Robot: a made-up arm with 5 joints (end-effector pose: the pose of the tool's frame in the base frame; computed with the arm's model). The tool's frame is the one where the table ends. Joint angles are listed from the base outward.
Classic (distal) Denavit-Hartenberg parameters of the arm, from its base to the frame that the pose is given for. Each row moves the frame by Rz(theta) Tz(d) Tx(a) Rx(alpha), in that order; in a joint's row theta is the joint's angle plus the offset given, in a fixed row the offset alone. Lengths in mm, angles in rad.
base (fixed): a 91; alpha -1.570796; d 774; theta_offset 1.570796
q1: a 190; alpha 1.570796; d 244; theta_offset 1.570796
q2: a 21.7; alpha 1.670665; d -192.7; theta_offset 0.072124
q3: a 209; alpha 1.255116; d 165.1; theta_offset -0.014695
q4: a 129; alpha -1.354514; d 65.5; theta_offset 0.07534
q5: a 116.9; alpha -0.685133; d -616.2; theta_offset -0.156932
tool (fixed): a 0; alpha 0; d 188.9; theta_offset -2.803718
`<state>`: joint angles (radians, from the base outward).
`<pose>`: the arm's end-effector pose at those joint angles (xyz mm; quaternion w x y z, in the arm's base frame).
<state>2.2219 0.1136 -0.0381 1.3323 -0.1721</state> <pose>-47.6 -614.6 1432.2 0.1606 0.2534 0.9343 0.1927</pose>
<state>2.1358 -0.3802 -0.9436 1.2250 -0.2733</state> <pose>142.4 -61.0 1728.2 0.2128 -0.0033 0.9588 -0.1879</pose>
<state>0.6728 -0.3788 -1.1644 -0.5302 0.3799</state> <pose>-553.8 -440.3 668.7 0.4176 0.7427 0.3527 0.3867</pose>
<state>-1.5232 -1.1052 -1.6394 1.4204 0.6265</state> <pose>14.2 185.8 -108.0 0.0488 -0.1124 -0.2210 -0.9675</pose>
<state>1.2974 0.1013 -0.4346 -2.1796 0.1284</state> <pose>-65.8 65.9 715.8 0.6104 0.6719 -0.3671 -0.2031</pose>
